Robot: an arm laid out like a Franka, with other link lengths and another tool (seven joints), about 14 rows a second.
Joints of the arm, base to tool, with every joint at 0 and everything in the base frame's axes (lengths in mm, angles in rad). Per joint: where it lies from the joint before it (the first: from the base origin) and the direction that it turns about. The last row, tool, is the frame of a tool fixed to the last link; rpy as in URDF.
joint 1: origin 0 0 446.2 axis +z
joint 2: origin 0 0 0 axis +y
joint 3: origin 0 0 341.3 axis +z
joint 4: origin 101.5 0 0 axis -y
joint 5: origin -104 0 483.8 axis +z
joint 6: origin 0 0 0 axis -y
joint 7: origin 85.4 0 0 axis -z
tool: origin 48 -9 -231 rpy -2.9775 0 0.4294
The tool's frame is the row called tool.
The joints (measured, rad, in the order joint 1, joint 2, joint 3, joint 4, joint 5, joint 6, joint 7), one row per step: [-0.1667, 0.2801, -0.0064, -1.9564, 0.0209, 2.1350, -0.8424]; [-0.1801, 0.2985, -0.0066, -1.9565, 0.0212, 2.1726, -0.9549]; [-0.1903, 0.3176, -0.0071, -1.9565, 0.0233, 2.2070, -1.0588]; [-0.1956, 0.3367, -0.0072, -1.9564, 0.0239, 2.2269, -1.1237]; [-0.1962, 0.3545, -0.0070, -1.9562, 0.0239, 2.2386, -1.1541]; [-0.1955, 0.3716, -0.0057, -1.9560, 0.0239, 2.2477, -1.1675]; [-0.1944, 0.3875, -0.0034, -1.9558, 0.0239, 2.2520, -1.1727]
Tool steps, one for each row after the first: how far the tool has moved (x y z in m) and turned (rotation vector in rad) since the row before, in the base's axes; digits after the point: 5 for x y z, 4 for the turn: [0.00184, -0.00644, -0.00947, 0.0060, -0.0223, 0.0977]; [0.00085, -0.00462, -0.01028, 0.0052, -0.0183, 0.0911]; [-0.00135, -0.00184, -0.01189, 0.0038, -0.0028, 0.0587]; [-0.00165, 0.00085, -0.01181, 0.0029, 0.0049, 0.0297]; [-0.00150, 0.00216, -0.01157, 0.0027, 0.0072, 0.0151]; [-0.00213, 0.00315, -0.01113, 0.0034, 0.0109, 0.0084]
